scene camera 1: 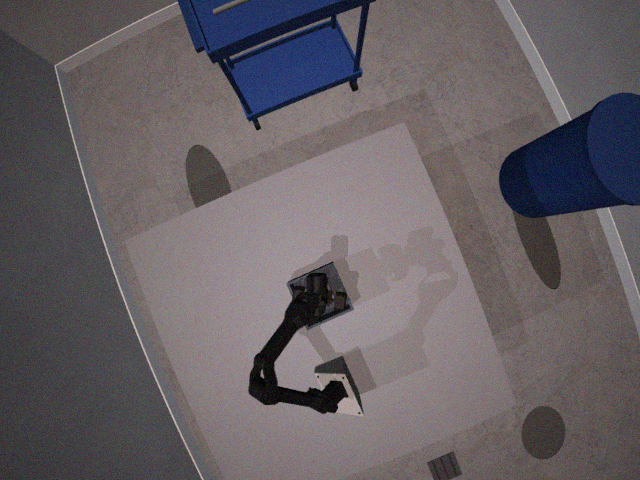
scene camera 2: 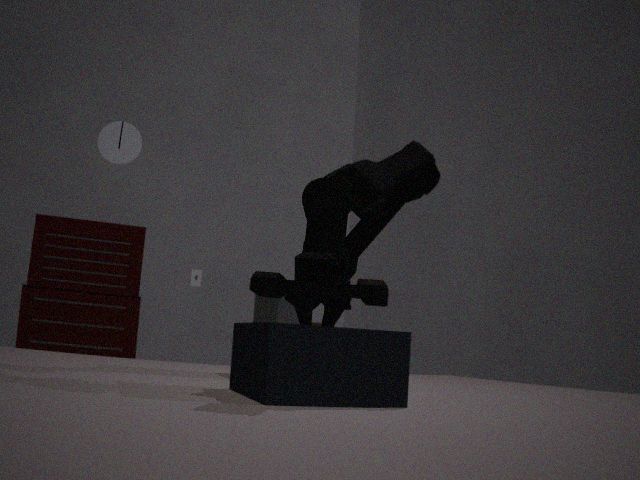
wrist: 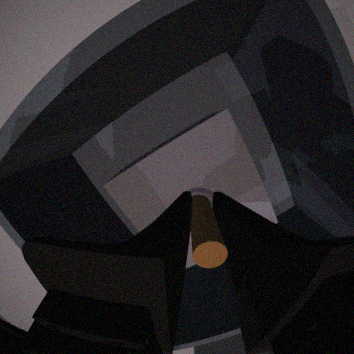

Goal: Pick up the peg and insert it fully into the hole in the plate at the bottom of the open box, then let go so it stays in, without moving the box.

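Frame: origin at the arm's base, x ahead, y left, z up, level; millimetres.
Where they show: gripper, fingertip midpoint: [wrist: 201, 198]; arm's base at its link origin: [scene camera 1: 339, 388] [scene camera 2: 291, 309].
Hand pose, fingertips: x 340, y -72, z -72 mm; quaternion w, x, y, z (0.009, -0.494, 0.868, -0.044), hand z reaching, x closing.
Each offset is from my fingertips to the top centre of the thing. Level surfaces: height alone.
The peg @[7 mm back, 4 mm left, 40 mm up] [wrist: 204, 222] is a brown cylinder with an orange top end, held between the two black fingers of my gripper [wrist: 201, 198] [scene camera 2: 316, 323] in the wrist view. The gripper is shut on it. The open dark blue-grey box @[8 mm back, 6 mm left, 32 mm up] [scene camera 1: 338, 279] [scene camera 2: 330, 366] [wrist: 125, 75] stands upright, and the fingertips reach down past its rim. The pale plate @[8 mm back, 6 mm left, 5 mm down] [wrist: 192, 160] lies at the box's bottom. The curved edge of its hole shows just beyond the fingertips, at the peg's lower end. The fingers hide most of the hole, and how deep the peg sits cannot be told.
The arm's base stands on a white mounting plate [scene camera 1: 353, 405] near the box in scene camera 1. A blue cart [scene camera 1: 294, 72] and a blue barrel [scene camera 1: 558, 160] stand beyond the pale table @[66 mm down] [scene camera 1: 217, 248]. A red drawer cabinet [scene camera 2: 82, 263] stands behind in scene camera 2.
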